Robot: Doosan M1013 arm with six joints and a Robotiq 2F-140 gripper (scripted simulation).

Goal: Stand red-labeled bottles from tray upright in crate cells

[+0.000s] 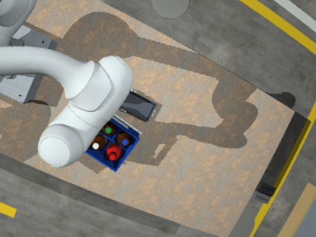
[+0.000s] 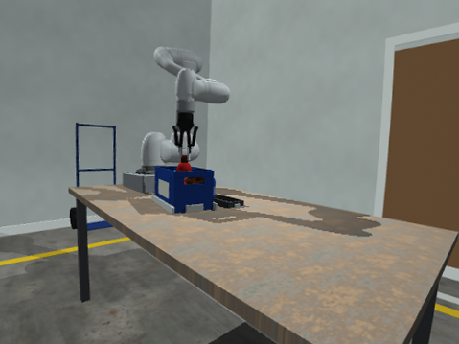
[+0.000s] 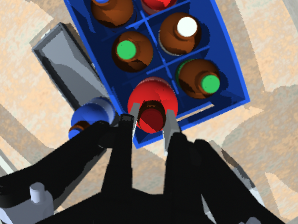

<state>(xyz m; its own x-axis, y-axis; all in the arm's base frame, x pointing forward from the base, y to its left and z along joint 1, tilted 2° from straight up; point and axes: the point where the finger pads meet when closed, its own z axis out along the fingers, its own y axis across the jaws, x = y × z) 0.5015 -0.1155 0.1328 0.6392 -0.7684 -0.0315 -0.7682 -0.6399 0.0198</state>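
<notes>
The red-labeled bottle lies 90 mm below my hand. Also, from my hand: red bottle (150 mm ahead, 130 mm to the right, 160 mm below); blue-capped bottle (40 mm ahead, 130 mm to the left, 160 mm below); blue crate (70 mm ahead, 70 mm to the right, 160 mm below).
</notes>
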